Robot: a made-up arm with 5 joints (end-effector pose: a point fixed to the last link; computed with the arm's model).
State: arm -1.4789 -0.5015 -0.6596 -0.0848 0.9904
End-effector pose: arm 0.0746 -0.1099 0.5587 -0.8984 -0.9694 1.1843
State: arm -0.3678 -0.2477 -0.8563 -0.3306 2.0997
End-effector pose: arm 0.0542 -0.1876 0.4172 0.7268 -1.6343 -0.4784
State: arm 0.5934 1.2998 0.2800 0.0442 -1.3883
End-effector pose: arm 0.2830 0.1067 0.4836 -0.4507 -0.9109 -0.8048
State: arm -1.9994 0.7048 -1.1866 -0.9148 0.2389
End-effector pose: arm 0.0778 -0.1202 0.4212 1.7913 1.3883 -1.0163
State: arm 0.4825 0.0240 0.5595 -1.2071 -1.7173
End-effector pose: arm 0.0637 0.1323 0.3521 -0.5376 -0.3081 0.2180
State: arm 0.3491 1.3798 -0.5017 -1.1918 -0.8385
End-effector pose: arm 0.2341 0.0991 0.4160 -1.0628 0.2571 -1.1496
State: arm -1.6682 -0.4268 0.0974 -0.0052 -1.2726
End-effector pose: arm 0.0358 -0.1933 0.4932 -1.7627 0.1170 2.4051
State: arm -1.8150 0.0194 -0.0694 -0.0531 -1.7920
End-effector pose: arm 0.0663 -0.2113 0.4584 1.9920 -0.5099 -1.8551
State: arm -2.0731 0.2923 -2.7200 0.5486 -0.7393
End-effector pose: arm 0.0818 0.0132 0.3935 1.1509 -2.0408 -0.4140
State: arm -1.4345 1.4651 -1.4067 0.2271 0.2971
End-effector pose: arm 0.1427 -0.0383 0.3740 -1.9504 -1.4136 0.2602
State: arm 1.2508 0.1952 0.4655 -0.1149 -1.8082
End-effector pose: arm 0.0934 0.1465 0.4908 -0.0223 -1.3191 -0.0585
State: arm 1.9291 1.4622 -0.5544 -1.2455 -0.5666
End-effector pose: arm 0.2387 -0.0363 0.5583 0.1676 1.1003 -0.7706
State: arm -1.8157 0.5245 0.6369 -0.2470 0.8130
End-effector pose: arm 0.1264 -0.1727 0.3329 -0.0407 -2.1654 -0.0074
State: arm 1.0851 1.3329 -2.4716 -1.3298 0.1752
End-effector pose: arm 0.1109 -0.0455 0.5070 -1.6081 -0.7574 -0.1673
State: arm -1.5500 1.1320 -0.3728 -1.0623 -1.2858
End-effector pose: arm 0.2088 -0.1267 0.2983 -2.7941 -0.5816 -0.6620
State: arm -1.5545 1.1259 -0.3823 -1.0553 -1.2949
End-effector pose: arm 0.2068 -0.1286 0.2995 -2.8142 -0.5638 -0.6422
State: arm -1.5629 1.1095 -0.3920 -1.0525 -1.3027
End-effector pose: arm 0.2033 -0.1321 0.3014 -2.8446 -0.5467 -0.6161
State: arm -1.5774 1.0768 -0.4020 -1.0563 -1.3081
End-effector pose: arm 0.1971 -0.1378 0.3048 -2.8912 -0.5314 -0.5798
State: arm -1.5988 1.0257 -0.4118 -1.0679 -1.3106
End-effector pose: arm 0.1882 -0.1458 0.3102 -2.9556 -0.5187 -0.5320
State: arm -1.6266 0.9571 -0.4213 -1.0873 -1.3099
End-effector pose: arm 0.1768 -0.1556 0.3184 -3.0364 -0.5091 -0.4727
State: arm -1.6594 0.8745 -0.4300 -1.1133 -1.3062
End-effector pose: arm 0.1637 -0.1660 0.3296 3.0248 0.4864 0.3894
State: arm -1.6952 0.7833 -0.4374 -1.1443 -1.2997
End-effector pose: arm 0.1498 -0.1758 0.3436 2.9505 0.4588 0.2973
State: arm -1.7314 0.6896 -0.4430 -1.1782 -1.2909
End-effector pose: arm 0.1363 -0.1840 0.3596 2.8714 0.4369 0.2101
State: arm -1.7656 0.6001 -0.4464 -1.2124 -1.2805
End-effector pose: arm 0.1243 -0.1898 0.3761 2.7942 0.4217 0.1325
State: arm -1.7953 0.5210 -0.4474 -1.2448 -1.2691
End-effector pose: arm 0.1143 -0.1933 0.3913 2.7255 0.4138 0.0688
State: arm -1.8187 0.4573 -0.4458 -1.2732 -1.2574
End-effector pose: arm 0.1069 -0.1950 0.4037 2.6709 0.4132 0.0211
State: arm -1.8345 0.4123 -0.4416 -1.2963 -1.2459
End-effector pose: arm 0.1021 -0.1957 0.4122 2.6343 0.4197 -0.0089
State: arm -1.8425 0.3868 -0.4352 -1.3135 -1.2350
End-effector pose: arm 0.0996 -0.1959 0.4164 2.6162 0.4326 -0.0212
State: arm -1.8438 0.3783 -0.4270 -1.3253 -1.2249
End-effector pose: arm 0.0991 -0.1961 0.4168 2.6142 0.4504 -0.0185
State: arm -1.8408 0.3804 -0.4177 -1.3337 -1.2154
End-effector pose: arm 0.0998 -0.1962 0.4148 2.6220 0.4713 -0.0061
